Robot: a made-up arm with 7 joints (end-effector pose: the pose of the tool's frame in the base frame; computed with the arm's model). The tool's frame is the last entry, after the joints.
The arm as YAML. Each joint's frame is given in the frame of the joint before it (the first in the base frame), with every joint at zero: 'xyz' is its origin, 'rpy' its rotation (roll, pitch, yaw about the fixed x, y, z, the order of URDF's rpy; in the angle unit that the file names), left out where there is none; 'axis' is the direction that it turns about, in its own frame. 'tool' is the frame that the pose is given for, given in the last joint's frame.
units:
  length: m
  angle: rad
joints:
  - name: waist
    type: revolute
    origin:
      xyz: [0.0, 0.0, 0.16]
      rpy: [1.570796, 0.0, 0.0]
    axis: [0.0, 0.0, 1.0]
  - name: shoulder
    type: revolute
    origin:
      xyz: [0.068, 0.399, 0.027]
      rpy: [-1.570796, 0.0, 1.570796]
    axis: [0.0, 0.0, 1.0]
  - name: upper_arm
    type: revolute
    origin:
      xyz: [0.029, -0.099, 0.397]
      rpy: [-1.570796, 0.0, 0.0]
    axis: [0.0, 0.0, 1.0]
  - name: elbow
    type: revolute
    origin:
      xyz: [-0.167, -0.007, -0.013]
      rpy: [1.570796, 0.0, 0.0]
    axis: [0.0, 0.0, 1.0]
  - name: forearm
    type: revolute
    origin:
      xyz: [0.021, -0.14, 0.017]
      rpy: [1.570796, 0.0, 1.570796]
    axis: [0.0, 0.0, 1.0]
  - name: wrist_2
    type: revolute
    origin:
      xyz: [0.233, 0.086, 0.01]
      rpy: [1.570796, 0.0, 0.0]
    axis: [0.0, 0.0, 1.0]
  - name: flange
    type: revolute
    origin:
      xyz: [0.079, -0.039, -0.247]
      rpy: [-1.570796, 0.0, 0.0]
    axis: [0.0, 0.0, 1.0]
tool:
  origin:
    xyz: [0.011, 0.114, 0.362]
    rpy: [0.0, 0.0, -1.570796]
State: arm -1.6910 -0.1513 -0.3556 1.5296 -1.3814 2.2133 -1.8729
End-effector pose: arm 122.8 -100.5 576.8 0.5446 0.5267 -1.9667
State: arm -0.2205 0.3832 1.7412 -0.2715 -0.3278 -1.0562 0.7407
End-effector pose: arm -30.3 357.7 704.7 -0.2519 2.4792 0.5950
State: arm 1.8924 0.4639 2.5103 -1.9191 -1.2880 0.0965 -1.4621
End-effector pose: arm -349.2 -576.9 -538.0 -0.4430 -2.1460 1.2678
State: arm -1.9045 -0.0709 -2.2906 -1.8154 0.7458 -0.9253 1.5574
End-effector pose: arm 33.1 -358.9 -123.9 -0.2845 -1.5300 1.5524
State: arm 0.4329 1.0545 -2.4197 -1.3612 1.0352 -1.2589 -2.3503
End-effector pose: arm 121.4 -287.3 629.7 1.6268 -1.0686 1.3514
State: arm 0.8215 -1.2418 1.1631 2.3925 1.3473 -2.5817 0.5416
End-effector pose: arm -620.8 -591.3 461.4 1.3405 0.9370 -0.1407
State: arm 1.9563 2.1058 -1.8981 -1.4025 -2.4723 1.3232 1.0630
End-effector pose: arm -235.3 275.2 -392.2 -0.4748 -2.7174 1.1093
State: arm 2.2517 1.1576 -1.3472 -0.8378 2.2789 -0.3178 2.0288
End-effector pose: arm -804.9 -431.4 -492.0 1.1410 -2.4325 0.4491
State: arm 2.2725 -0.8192 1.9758 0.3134 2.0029 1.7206 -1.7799
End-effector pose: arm 228.2 -156.9 -56.5 -1.5635 1.0495 -0.0684
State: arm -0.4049 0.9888 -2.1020 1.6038 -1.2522 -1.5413 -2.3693
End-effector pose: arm 204.6 363.4 1086.5 -0.8687 0.5323 0.9810
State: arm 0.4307 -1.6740 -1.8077 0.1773 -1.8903 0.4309 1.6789
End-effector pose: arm -626.7 -177.7 398.4 1.3024 -1.5037 -1.9232
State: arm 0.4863 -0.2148 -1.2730 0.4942 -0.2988 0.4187 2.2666
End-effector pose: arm -553.0 70.4 129.9 -1.6184 -1.2451 1.1500
